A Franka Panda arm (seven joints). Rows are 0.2 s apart.
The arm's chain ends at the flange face. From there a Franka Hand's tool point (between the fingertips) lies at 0.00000 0.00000 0.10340 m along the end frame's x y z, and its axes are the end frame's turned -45 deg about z.
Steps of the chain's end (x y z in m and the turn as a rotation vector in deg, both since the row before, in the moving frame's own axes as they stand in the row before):
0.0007 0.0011 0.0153 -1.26 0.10 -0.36
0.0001 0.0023 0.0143 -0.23 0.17 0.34
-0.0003 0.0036 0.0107 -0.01 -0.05 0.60
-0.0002 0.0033 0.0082 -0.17 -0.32 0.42
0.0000 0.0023 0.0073 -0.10 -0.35 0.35
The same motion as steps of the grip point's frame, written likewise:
-0.0018 0.0030 0.0153 -0.96 -0.82 -0.36
-0.0016 0.0022 0.0143 -0.28 -0.04 0.34
-0.0028 0.0023 0.0107 0.03 -0.04 0.60
-0.0031 0.0020 0.0082 0.11 -0.35 0.42
-0.0022 0.0013 0.0073 0.18 -0.32 0.35

